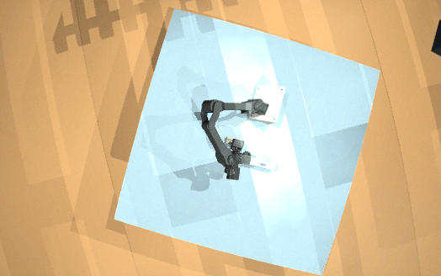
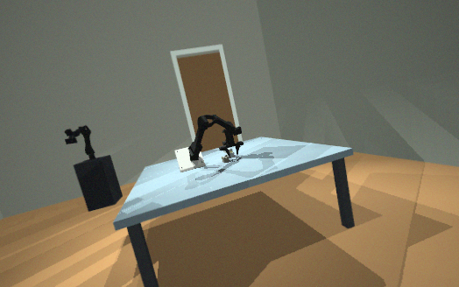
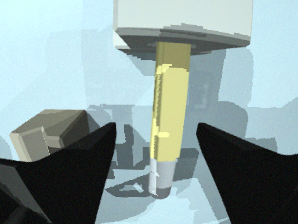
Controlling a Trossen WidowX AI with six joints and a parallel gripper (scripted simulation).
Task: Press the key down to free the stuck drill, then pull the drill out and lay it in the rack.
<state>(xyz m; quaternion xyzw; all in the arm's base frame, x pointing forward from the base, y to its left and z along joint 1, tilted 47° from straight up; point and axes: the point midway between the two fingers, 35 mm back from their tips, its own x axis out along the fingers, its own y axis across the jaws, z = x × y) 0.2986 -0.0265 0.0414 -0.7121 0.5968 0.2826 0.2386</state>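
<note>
My gripper tip is 10 mm past the drill, 40 mm to the right of it and 30 mm below it. Also, from my gripper tip: pale grey holder block 20 mm behind, 140 mm to the left, 20 mm above; then dark stub 20 mm behind, 160 mm to the left, 40 mm above.
</note>
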